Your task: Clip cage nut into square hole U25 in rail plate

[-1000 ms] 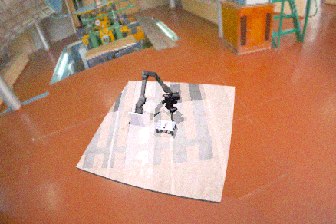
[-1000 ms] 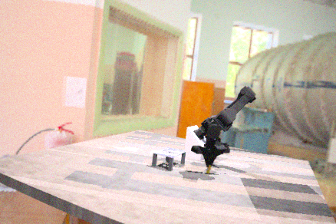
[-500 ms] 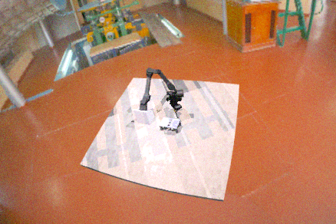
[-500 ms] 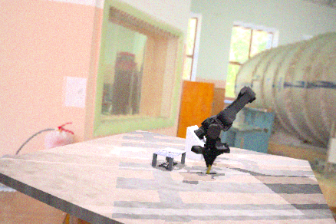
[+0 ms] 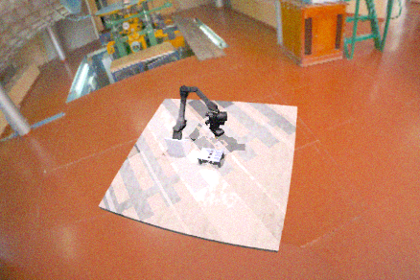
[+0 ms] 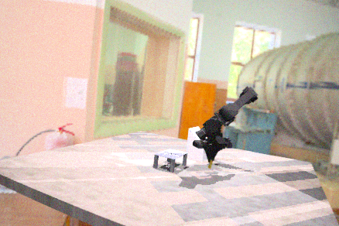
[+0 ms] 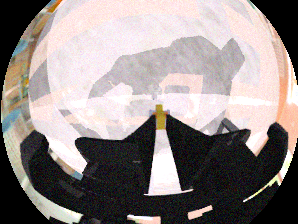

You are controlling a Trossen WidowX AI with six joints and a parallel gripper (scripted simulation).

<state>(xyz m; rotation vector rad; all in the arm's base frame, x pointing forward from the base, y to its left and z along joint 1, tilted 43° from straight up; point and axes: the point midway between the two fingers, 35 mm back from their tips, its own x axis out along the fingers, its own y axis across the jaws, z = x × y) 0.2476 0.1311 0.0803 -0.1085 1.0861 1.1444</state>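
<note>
Now: gripper tip 190 mm to the left of the label, 50 mm short of it and 10 mm below it. The rest, counted from my gripper tip: small yellow cage nut: 10 mm below.
</note>
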